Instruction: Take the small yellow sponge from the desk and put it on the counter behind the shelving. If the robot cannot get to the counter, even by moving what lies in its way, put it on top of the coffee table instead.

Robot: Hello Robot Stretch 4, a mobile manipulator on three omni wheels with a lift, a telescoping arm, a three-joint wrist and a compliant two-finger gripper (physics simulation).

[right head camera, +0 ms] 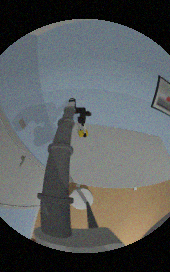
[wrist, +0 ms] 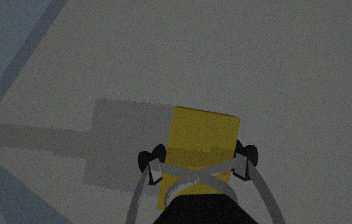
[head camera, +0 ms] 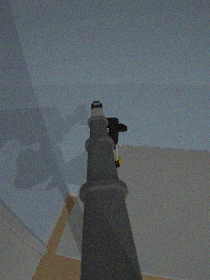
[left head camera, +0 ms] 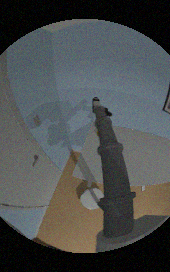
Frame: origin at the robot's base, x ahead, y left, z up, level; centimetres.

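Seen in the pictures: gripper, fingertip midpoint: (right head camera: 82, 134) (wrist: 196, 153); robot's base, origin of the base link: (right head camera: 81, 197) (left head camera: 91, 197).
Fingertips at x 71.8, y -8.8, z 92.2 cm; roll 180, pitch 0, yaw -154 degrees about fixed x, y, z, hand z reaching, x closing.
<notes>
Offsets run from my fingertips to a thing's top centre. "*": to the spot under its first point. Level surfaces: height alone.
The small yellow sponge @(dx +0.0, dy -0.1, dz +4.7 cm) (head camera: 119, 160) (right head camera: 82, 134) (wrist: 202, 131) lies flat on the light grey desk @(dz +0.0 cm) (head camera: 165, 205) (left head camera: 145, 155) (right head camera: 120, 157) (wrist: 285, 60), near its far left corner. My gripper (right head camera: 83, 132) (wrist: 196, 153) points down over the sponge. In the wrist view its two fingertips press against the sponge's left and right long sides, so it is shut on the sponge. The sponge's near end is partly hidden by the gripper body. The counter, the shelving and the coffee table do not show in these views.
A white round object (left head camera: 91, 198) (right head camera: 81, 199) stands on the wooden floor @(dz -95.0 cm) (left head camera: 60, 215) (right head camera: 115, 210) by the desk's near edge. A door with a handle @(* dx -36.9, dy +72.0, dz -2.0 cm) (left head camera: 35, 160) (right head camera: 22, 160) is at the left. Blue walls stand behind the desk. A framed picture (right head camera: 162, 100) hangs at the right.
</notes>
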